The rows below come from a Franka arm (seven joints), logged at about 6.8 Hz.
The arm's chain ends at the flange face. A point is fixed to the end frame.
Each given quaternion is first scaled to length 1.
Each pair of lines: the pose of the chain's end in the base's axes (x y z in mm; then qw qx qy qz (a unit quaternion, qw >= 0)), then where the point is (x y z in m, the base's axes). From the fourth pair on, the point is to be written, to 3 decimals.
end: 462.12 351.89 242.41 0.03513 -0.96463 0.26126 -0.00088
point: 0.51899 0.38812 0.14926
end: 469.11 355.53 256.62 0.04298 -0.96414 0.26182 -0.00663
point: 0.52745 0.39278 0.16479
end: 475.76 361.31 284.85 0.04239 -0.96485 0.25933 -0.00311
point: 0.53326 0.39894 0.19264
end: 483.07 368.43 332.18 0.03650 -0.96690 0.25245 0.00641
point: 0.538 0.406 0.239
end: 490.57 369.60 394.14 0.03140 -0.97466 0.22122 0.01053
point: 0.542 0.410 0.300
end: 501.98 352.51 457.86 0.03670 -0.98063 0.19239 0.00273
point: 0.553 0.397 0.365
